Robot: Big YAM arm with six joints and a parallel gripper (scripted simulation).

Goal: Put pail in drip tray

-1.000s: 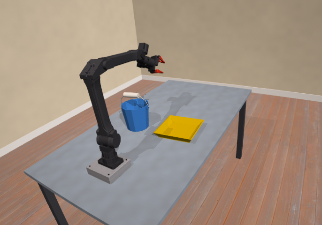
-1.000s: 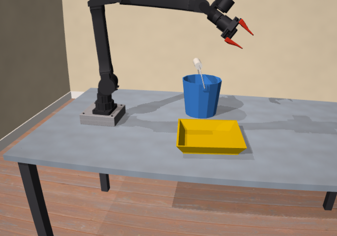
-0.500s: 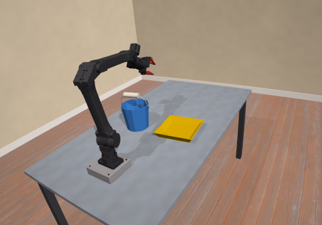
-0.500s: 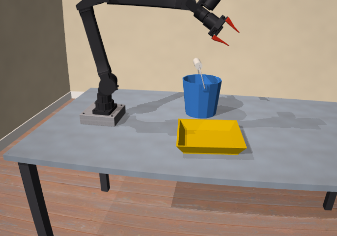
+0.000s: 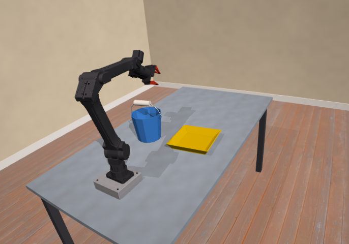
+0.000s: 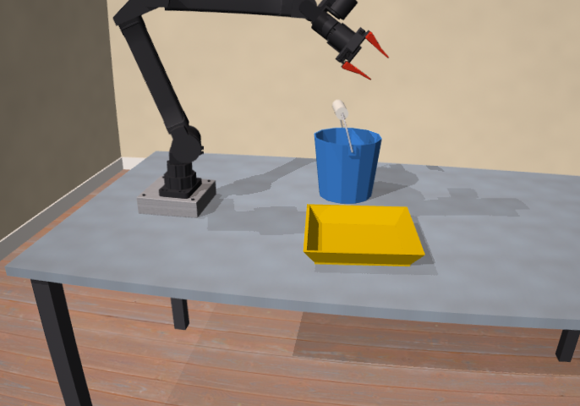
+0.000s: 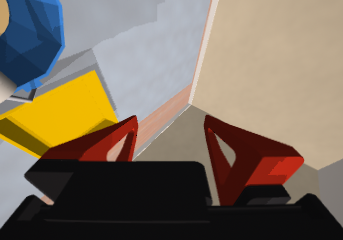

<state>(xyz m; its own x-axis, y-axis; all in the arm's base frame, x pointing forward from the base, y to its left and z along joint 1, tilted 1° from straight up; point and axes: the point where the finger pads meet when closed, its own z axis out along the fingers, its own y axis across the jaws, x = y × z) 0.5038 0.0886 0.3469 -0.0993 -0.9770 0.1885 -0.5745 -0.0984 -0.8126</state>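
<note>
Now: the pail handle 90 mm behind my hand, 70 mm to the left of it and 160 mm below it. Also, from my hand: yellow drip tray 20 mm behind, 240 mm to the right, 370 mm below; then blue pail 80 mm behind, 70 mm to the left, 230 mm below.
</note>
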